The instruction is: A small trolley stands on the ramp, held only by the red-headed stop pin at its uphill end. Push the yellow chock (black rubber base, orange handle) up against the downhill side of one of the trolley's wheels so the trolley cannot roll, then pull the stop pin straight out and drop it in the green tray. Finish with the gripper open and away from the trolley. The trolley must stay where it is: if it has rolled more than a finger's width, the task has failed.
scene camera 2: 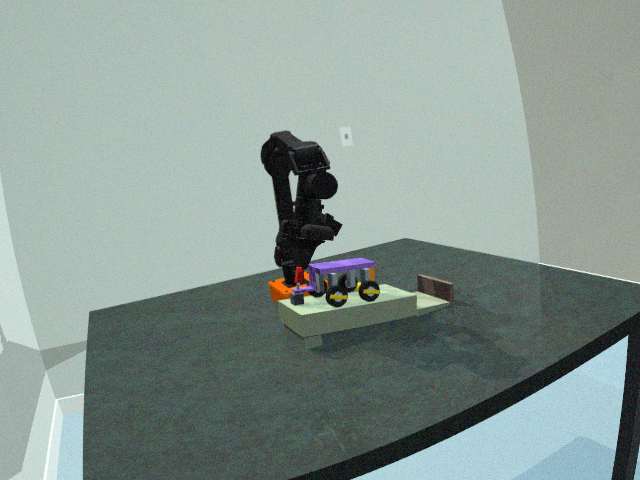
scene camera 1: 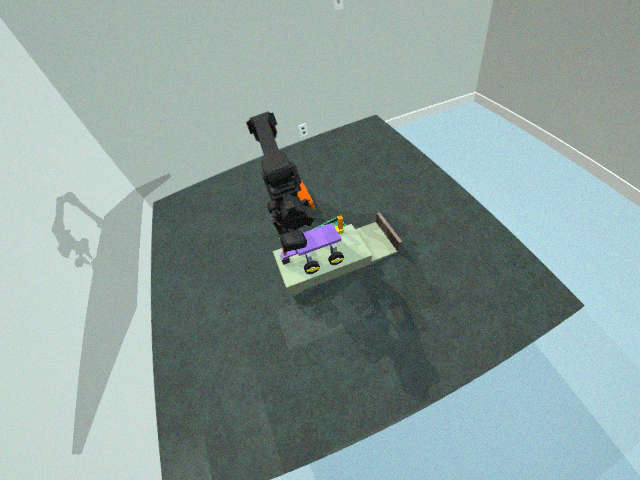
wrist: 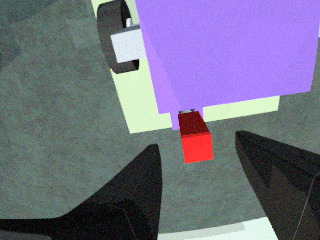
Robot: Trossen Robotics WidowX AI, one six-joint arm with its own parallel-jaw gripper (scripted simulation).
Path:
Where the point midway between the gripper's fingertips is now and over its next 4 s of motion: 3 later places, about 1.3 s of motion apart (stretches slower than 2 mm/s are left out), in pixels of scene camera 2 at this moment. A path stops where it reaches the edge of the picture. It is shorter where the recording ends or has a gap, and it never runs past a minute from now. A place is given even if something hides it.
The gripper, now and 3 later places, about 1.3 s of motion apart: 300, 268; 298, 282; 299, 269; 282, 265

